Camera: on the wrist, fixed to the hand. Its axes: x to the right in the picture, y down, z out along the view.
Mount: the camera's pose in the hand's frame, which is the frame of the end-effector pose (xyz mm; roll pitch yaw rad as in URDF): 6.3 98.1 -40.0 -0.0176 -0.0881 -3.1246
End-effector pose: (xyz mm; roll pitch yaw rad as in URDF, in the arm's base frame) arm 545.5 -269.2 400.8 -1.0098 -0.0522 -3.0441
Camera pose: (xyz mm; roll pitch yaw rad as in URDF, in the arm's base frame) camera 535.6 -288.6 296.9 0.9915 -0.0091 0.0319
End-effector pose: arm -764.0 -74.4 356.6 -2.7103 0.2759 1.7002
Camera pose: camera -659.7 -56.0 350.4 2.7061 -0.2026 -1.4947
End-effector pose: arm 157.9 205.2 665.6 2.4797 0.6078 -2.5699
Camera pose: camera 80.9 218.4 737.4 -2.5219 -0.5274 0.6188
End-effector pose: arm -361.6 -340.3 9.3 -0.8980 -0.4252 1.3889
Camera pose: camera -382.3 -288.0 -80.7 0.8574 0.3563 -1.8149
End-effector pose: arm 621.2 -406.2 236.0 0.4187 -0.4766 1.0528
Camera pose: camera 531.2 -350.2 241.9 -0.4118 0.4024 -2.0331
